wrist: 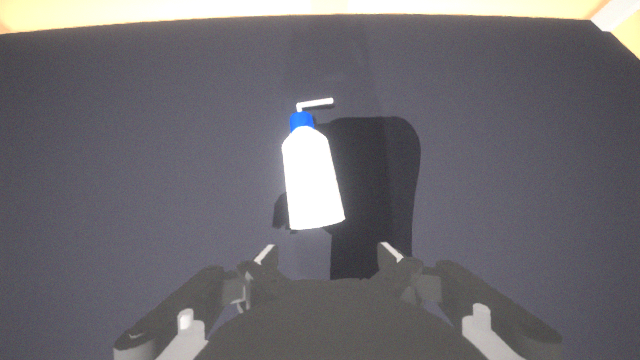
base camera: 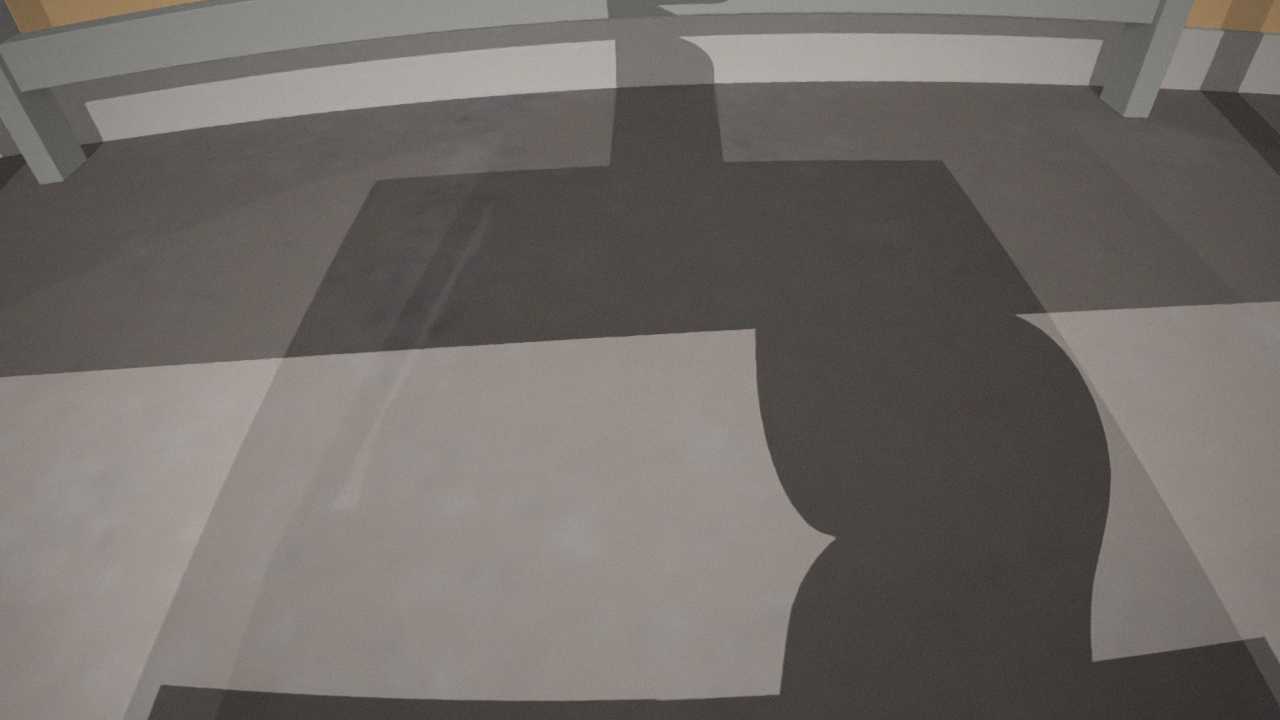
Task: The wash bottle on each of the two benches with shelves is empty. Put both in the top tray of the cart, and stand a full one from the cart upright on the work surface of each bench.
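Places are measured from the arm's base along level axes (x ahead, y left, z up), in metres.
Pixels of known places: gripper, fingertip midpoint: (wrist: pixel 327 255).
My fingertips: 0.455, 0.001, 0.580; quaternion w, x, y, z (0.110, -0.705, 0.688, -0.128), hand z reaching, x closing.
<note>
Behind a point stands the place of what it marks, as x, y, z.
A white wash bottle (wrist: pixel 312 180) @[0.525, 0.015, 0.577] with a blue cap and a thin white spout shows in the middle of the wrist view. It appears to lie on its side on the dark work surface (wrist: pixel 150 150) @[0.598, 0.265, 0.517] of a bench, cap toward the back edge and base toward the fingers. Whether it is full or empty cannot be told. My gripper (wrist: pixel 327 255) @[0.455, 0.001, 0.580] is open, with nothing between its fingers. The bottle is beyond the fingertips, a little left of the middle between them. The cart and the other wash bottles do not show.
In the base view, a grey bench frame (base camera: pixel 358 40) @[0.875, 0.304, -0.276] with legs at left (base camera: pixel 40 147) @[0.849, 0.756, -0.346] and right (base camera: pixel 1143 76) @[0.898, -0.640, -0.340] stands ahead, before a pale skirting. Shadows fall across the floor. A tan wall (wrist: pixel 200 12) @[0.991, 0.298, 0.512] rises behind the work surface, with a light post (wrist: pixel 617 17) @[0.942, -0.677, 0.545] at the upper right.
</note>
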